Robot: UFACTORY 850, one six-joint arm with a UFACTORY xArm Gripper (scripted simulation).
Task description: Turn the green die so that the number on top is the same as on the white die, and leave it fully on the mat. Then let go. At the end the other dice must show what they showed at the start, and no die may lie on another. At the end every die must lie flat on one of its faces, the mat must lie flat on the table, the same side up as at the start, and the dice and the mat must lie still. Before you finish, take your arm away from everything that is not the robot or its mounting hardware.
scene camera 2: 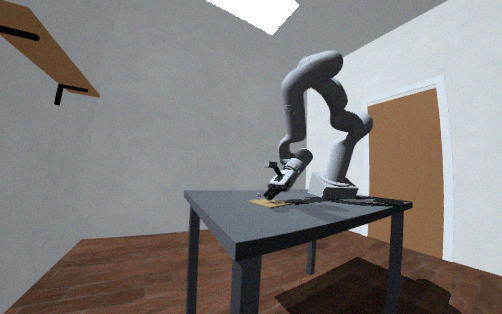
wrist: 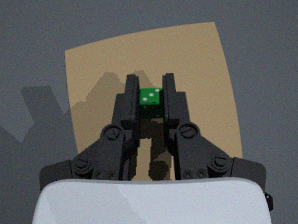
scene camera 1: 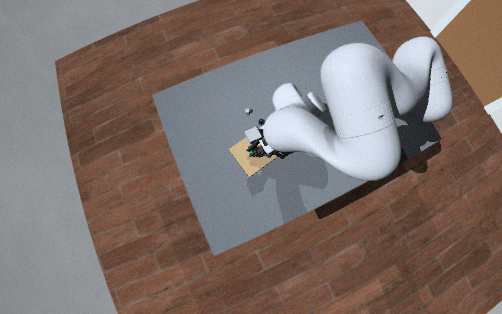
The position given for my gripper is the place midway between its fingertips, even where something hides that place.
Note:
In view: my gripper (wrist: 151,89) and a mat (scene camera 1: 250,165).
The mat also shows in the wrist view (wrist: 96,72).

